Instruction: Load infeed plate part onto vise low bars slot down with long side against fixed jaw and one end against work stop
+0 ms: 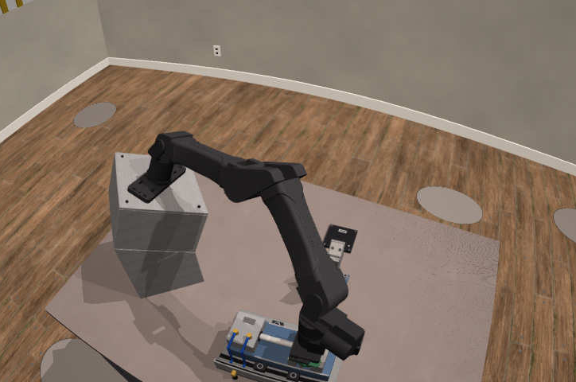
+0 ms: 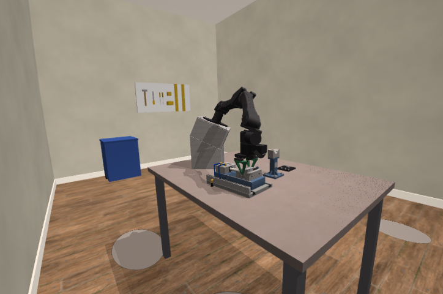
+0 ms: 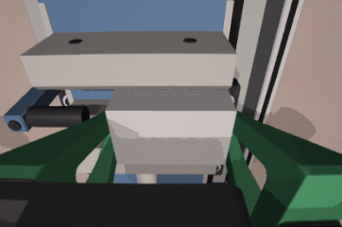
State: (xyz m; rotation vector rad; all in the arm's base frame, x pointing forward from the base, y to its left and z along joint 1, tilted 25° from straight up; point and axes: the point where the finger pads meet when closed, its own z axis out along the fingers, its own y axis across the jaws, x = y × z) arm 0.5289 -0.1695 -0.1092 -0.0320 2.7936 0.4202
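My hand is right at the part. Round my hand: work stop rod (70 mm to the left); then air cylinder (160 mm behind, 20 mm below, 10 mm to the left); then piston rod (90 mm behind, 20 mm below, 10 mm to the left).
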